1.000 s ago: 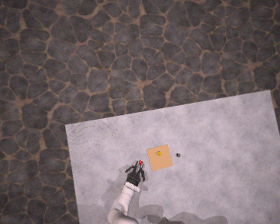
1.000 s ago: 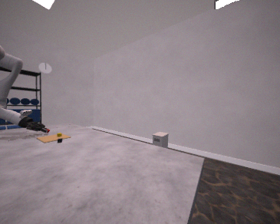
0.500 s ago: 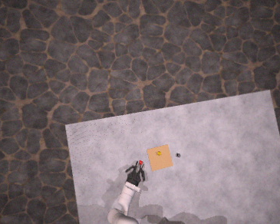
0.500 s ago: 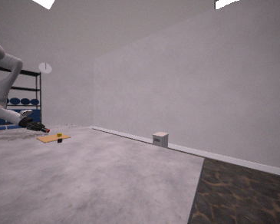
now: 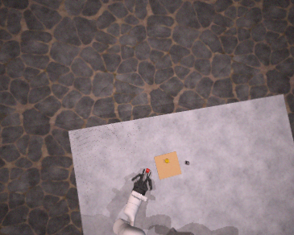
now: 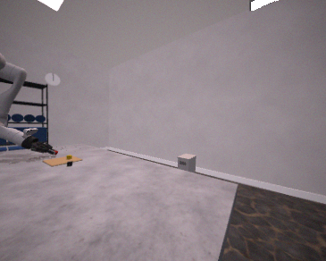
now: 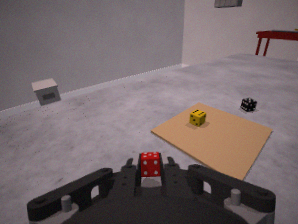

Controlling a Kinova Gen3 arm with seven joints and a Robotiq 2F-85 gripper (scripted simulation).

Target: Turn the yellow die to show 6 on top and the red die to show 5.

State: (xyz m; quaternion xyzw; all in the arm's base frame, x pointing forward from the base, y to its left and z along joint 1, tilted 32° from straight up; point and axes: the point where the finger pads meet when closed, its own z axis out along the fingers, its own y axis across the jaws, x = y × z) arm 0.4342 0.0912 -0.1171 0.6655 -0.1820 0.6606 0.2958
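Right now the tan mat is 14 cm to the right of my hand and 3 cm below it. From my hand the other things lie so: yellow die (3 cm ahead, 14 cm to the right, 2 cm below); red die (1 cm ahead, 1 cm to the right, 1 cm below); black die (1 cm behind, 26 cm to the right, 2 cm below).
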